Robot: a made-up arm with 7 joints.
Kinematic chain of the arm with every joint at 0, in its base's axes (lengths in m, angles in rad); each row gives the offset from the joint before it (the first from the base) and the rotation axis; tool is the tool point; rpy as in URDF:
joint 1: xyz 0 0 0.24 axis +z
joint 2: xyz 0 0 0 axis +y
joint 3: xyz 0 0 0.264 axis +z
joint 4: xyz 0.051 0 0 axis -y
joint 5: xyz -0.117 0 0.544 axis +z
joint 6: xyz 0 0 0 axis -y
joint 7: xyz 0.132 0 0 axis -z
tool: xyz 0 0 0 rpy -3.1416 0 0
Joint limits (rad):
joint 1: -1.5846..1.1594
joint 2: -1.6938..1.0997
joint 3: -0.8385..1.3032
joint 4: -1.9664..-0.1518
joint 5: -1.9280..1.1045
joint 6: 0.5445..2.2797
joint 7: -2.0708..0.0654
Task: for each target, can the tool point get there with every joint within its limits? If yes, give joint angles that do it. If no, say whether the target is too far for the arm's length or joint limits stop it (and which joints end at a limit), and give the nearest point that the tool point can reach.
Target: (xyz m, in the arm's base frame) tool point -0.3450 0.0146 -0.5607
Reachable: no: joint limits stop it (at a limit: joint 1, joint 2, joint 4) | nearest point -0.2852 -0.2921 -0.2574 | short by 0.435 m
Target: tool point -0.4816 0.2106 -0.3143
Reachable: no: joint limits stop it (at a limit: joint 1, joint 2, joint 4) | nearest point -0.3328 0.3957 -0.1318 | short by 0.300 m
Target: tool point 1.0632 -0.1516 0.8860
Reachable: no: too far | nearest point 0.8121 -0.1158 0.7335 | short by 0.296 m
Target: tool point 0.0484 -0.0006 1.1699
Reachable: yes | joints 0.5705 -0.4863 -0.0958 -0.9242 -0.2969 2.0704 -1.5679
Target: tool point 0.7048 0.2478 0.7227
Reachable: yes | joints 0.1458 0.2420 0.2319 -1.1070 0.0679 1.3546 -1.0276
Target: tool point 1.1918 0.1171 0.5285
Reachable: no: too far | nearest point 0.9251 0.0909 0.4674 | short by 0.275 m
